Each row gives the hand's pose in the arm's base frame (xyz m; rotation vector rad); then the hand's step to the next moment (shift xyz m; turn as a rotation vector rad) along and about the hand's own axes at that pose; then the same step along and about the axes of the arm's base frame.
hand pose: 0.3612 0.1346 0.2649 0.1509 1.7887 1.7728
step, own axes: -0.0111 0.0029 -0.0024 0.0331 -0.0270 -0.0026
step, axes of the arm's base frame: 0.0068 -0.0072 0.0062 -0.0191 0.0111 -0.0366
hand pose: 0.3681 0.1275 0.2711 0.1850 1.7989 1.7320
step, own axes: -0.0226 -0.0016 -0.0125 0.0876 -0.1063 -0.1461
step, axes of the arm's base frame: 0.0119 -0.0223 0.0053 -0.1119 -0.0936 -0.1380
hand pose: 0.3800 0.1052 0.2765 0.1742 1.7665 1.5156
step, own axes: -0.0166 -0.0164 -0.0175 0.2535 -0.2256 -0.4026
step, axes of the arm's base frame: 0.0064 -0.0275 -0.0072 -0.3417 -0.2324 -0.3263
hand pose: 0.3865 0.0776 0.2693 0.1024 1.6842 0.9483
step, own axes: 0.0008 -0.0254 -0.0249 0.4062 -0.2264 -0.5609
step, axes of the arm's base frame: -0.0114 -0.0298 -0.0158 -0.5295 -0.2372 -0.4406
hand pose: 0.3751 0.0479 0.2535 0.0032 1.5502 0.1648
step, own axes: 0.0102 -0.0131 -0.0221 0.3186 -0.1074 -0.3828
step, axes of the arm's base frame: -0.0205 -0.0141 -0.0120 -0.3658 -0.1109 -0.3369
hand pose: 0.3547 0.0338 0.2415 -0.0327 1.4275 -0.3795
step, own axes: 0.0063 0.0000 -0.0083 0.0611 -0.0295 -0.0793
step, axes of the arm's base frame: -0.0074 0.0000 -0.0073 -0.0779 -0.0284 -0.0633
